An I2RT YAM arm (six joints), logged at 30 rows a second.
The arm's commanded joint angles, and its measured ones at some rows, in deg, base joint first. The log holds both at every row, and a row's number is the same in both.
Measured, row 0:
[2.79 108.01 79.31 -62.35 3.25 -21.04]
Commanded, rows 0 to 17:
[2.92 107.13 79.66 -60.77 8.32 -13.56]
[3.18 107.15 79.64 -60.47 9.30 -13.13]
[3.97 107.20 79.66 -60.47 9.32 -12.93]
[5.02 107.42 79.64 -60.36 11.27 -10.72]
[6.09 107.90 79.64 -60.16 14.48 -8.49]
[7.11 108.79 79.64 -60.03 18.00 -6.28]
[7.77 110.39 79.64 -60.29 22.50 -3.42]
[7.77 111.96 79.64 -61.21 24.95 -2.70]
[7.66 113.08 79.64 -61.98 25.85 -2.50]
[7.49 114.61 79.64 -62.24 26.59 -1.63]
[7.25 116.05 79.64 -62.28 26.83 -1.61]
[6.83 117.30 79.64 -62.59 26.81 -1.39]
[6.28 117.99 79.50 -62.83 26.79 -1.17]
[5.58 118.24 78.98 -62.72 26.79 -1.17]
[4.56 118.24 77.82 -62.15 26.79 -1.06]
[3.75 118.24 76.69 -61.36 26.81 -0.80]
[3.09 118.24 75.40 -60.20 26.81 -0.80]
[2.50 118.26 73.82 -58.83 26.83 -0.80]
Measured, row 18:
[4.43 117.43 78.22 -61.63 25.74 -2.55]
